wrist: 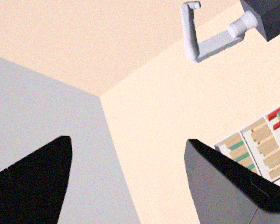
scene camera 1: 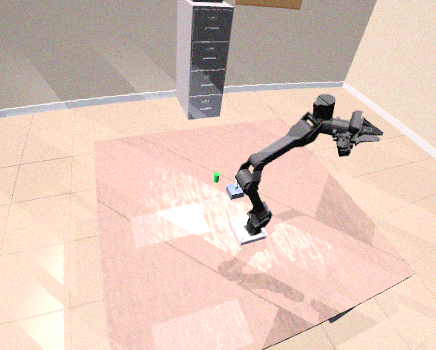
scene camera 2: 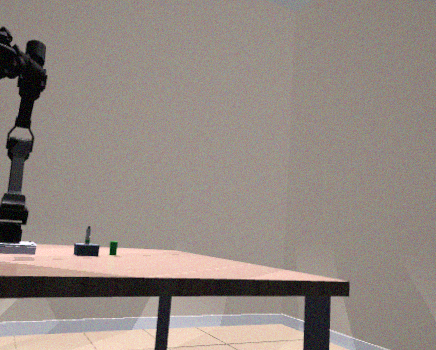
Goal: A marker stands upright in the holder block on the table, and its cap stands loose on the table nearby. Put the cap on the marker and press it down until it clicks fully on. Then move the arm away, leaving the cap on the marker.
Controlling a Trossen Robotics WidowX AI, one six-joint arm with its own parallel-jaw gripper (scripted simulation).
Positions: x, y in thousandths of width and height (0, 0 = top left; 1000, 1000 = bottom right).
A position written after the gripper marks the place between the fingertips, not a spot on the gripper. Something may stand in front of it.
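Note:
The gripper (scene camera 1: 875, 390) is visible here, and the wrist view has the gripper (wrist: 459, 658) as well.

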